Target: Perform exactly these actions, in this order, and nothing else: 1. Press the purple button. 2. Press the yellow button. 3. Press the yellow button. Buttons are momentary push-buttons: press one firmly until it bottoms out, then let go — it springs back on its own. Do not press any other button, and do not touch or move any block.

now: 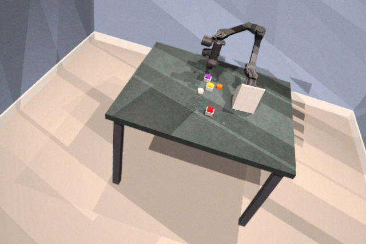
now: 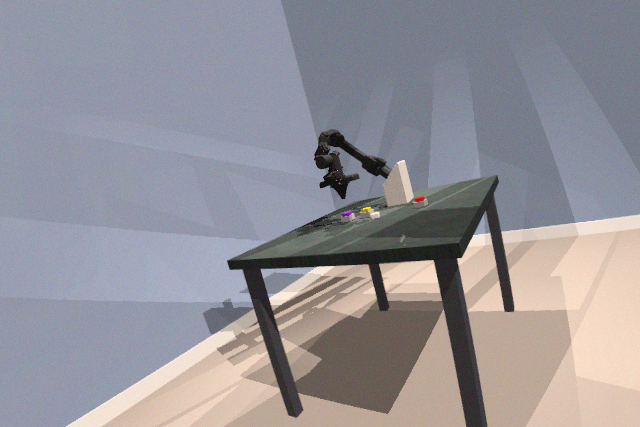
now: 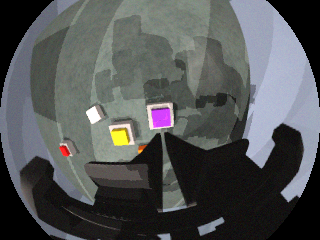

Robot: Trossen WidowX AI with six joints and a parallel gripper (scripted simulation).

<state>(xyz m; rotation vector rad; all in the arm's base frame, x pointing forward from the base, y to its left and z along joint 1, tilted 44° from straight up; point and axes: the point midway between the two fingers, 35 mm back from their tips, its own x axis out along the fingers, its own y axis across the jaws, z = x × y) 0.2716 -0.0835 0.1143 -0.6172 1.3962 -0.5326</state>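
Right now the yellow button is 8 cm to the left of my gripper tip, 7 cm below it and 3 cm behind it. From my gripper tip the other things lie so: orange block 10 cm behind, 9 cm below, 4 cm to the left; then purple button 7 cm below; then white block 15 cm to the left, 9 cm below, 2 cm ahead.
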